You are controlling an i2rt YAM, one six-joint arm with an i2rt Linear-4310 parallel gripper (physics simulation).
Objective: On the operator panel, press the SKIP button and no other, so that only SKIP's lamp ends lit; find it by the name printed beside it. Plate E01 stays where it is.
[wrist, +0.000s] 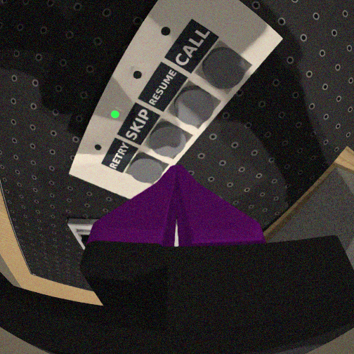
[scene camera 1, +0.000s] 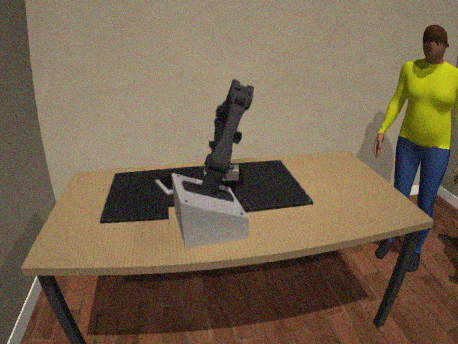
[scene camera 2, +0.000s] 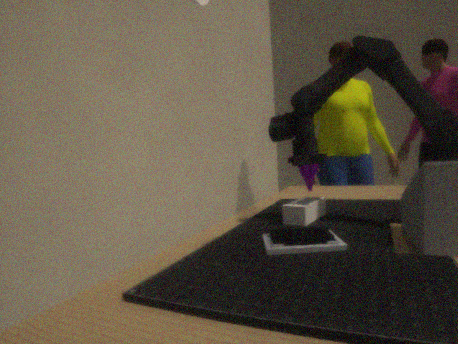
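Where they show: gripper, fingertip midpoint: (scene camera 2: 310, 191); arm's base at its link origin: (scene camera 1: 207, 192).
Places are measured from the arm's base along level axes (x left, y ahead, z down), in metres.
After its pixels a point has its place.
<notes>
The operator panel (wrist: 90, 170) (scene camera 2: 294, 215) @(x -0.070, y 0.386, z 0.095 m) is a pale box with four round grey buttons, named RETRY, SKIP, RESUME and CALL in the wrist view. The SKIP button (wrist: 167, 141) lies between the RETRY button (wrist: 146, 169) and the RESUME button (wrist: 194, 107); the CALL button (wrist: 224, 67) is at the far end. The lamp (wrist: 115, 114) in line with SKIP is lit green; the other three are dark. My gripper (wrist: 176, 174) (scene camera 2: 310, 190) @(x -0.130, y 0.346, z 0.037 m) is shut and empty, its purple fingertips raised above the panel. The name E01 is not readable in any view.
A light frame with a dark inside (scene camera 2: 305, 251) @(x 0.159, y 0.338, z 0.118 m) lies on the black perforated mat (scene camera 2: 240, 290) @(x 0.345, y 0.420, z 0.122 m) near the panel. The arm's grey base (scene camera 1: 215, 225) @(x 0.009, y -0.146, z 0.056 m) stands at the front of the wooden table (scene camera 1: 345, 200) @(x -0.631, y -0.028, z 0.135 m). A person in yellow (scene camera 1: 427, 105) stands beyond the table's right end.
</notes>
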